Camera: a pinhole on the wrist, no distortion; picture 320 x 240 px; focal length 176.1 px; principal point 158.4 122.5 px. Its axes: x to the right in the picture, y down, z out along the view. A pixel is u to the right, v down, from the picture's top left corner.
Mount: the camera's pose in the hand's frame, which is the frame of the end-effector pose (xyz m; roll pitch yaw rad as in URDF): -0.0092 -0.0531 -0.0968 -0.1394 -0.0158 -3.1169
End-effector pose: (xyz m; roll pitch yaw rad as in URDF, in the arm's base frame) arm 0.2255 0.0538 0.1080 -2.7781 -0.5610 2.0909
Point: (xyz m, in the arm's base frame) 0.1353 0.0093 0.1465
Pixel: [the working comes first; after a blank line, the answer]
In the camera's frame: -0.0320 0.0368 0.1118

108.0 180.5
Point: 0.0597 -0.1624 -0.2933
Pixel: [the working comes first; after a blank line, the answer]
In the camera's frame: 0.3024 0.0108 0.4526

276.1 126.7
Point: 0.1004 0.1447 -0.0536
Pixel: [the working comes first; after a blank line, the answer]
In the camera's frame: -0.0393 -0.1116 0.3055

135.7 58.1
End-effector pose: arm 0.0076 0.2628 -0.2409 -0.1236 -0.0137 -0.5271
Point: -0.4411 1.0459 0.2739
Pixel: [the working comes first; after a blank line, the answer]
In the camera's frame: 0.7649 -0.5423 0.5923

outside the picture
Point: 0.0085 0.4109 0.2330
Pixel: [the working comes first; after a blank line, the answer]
In the camera's frame: 0.0642 -0.2032 0.5601

178.6 58.6
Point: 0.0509 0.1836 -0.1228
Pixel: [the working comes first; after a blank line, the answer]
In the camera's frame: -0.0846 -0.0193 0.2079

86.8 106.2
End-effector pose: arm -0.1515 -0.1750 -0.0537 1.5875 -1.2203 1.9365
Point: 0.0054 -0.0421 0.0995
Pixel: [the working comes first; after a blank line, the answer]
In the camera's frame: -0.1729 -0.0811 0.2853

51.7 72.4
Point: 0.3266 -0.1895 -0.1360
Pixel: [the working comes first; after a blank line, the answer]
In the camera's frame: 0.1348 -0.2808 0.4994

205.9 23.5
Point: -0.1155 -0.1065 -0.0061
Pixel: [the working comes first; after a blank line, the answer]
In the camera's frame: -0.0695 -0.0422 0.1522

77.9 73.6
